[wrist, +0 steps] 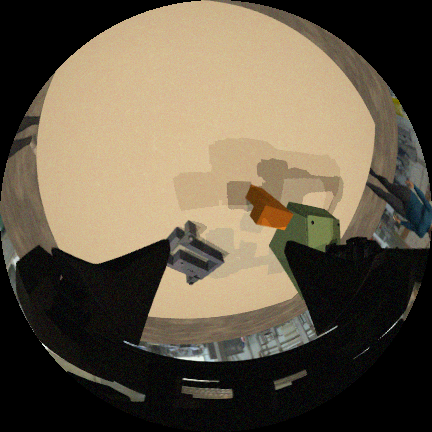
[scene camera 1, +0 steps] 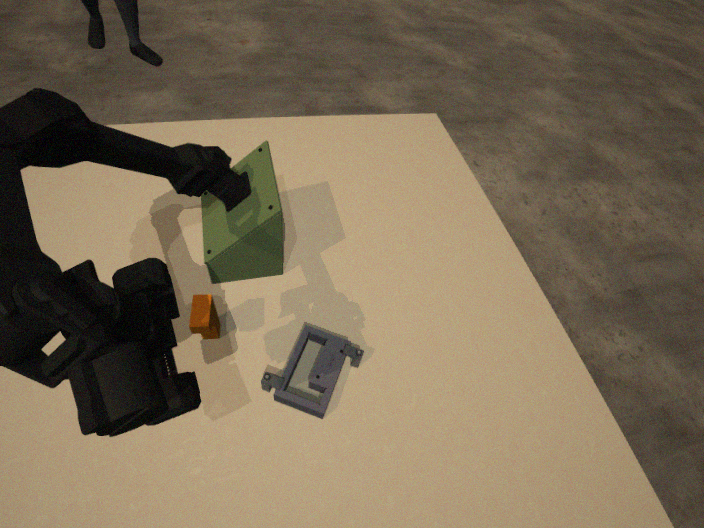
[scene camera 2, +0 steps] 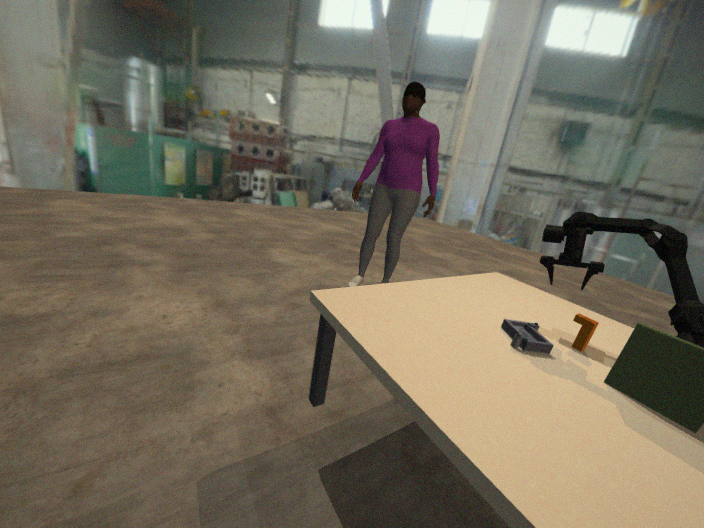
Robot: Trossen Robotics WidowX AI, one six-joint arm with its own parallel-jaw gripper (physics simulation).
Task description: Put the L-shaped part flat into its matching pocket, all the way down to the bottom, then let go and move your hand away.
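Frame: origin at the arm's base, x right, y ahead, z up, level; metres.
Seen in the pictures: gripper, between the fingertips: (wrist: 229, 247) (scene camera 1: 184, 347) (scene camera 2: 566, 287); arm's base, origin of its link: (scene camera 1: 237, 191) (scene camera 2: 685, 358).
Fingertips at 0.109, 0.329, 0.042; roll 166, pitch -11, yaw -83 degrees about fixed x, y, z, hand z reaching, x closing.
Observation:
Pixels of each thing's top centre, then the offset from my fingertips to it, as dx, dy, dz. Level surfaces: height alone.
- orange L-shaped part, centre of its top: (wrist: 275, 218) (scene camera 1: 200, 310) (scene camera 2: 587, 318) -0.017, -0.097, -0.071
- grey frame, centre of its top: (scene camera 1: 314, 364) (wrist: 190, 266) (scene camera 2: 528, 328) -0.186, +0.013, -0.133
- pale table, height of its surface: dz -0.181
The orange L-shaped part (scene camera 1: 201, 313) (scene camera 2: 583, 331) (wrist: 270, 211) stands upright on the table, its short leg at the top, between the grey pocket frame and the green block. The grey frame (scene camera 1: 289, 363) (scene camera 2: 526, 343) (wrist: 210, 256) lies on the table with its L-shaped pocket facing up and the pocket floor showing. My gripper (scene camera 2: 566, 287) (wrist: 229, 247) is open and empty, well above the table and the part. In scene camera 1 the fingertips are hidden behind the gripper body and arm.
A green wedge-shaped block (scene camera 1: 244, 227) (scene camera 2: 659, 375) (wrist: 320, 227) with a sloped top stands beside the part, on the side away from the frame. The pale table (scene camera 1: 454, 341) (scene camera 2: 432, 341) (wrist: 150, 100) has its edge beyond the frame. A person (scene camera 2: 404, 153) stands behind the table.

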